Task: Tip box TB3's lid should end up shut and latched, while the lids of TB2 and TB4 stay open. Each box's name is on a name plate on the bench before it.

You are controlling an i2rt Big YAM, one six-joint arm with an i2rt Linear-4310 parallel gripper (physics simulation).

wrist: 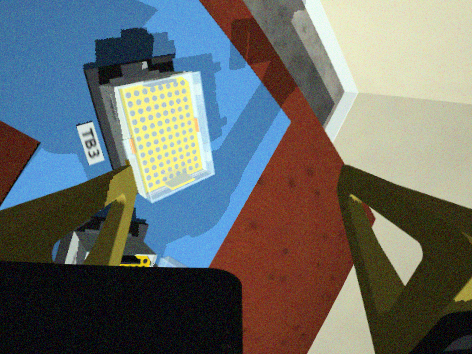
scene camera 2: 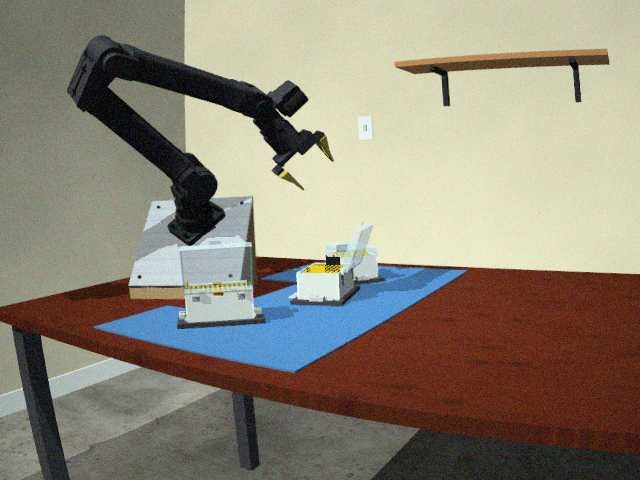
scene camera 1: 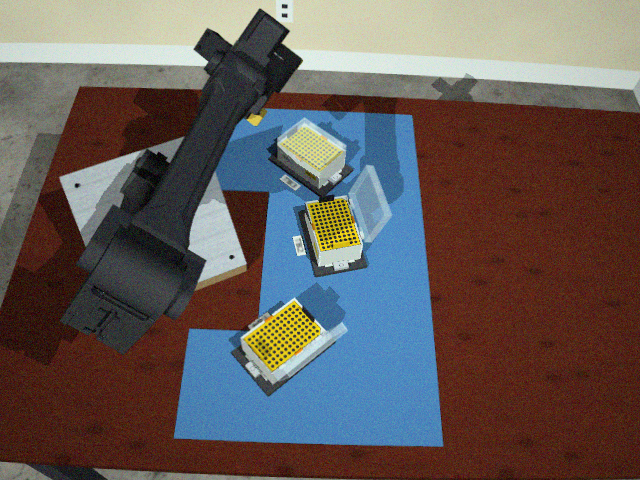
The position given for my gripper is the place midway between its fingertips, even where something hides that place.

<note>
In view: my gripper (scene camera 2: 318, 175), a tip box (wrist: 73, 248) and a tip box (wrist: 102, 81).
My gripper also shows in the wrist view (wrist: 236, 176) and in scene camera 1 (scene camera 1: 279, 88).
</note>
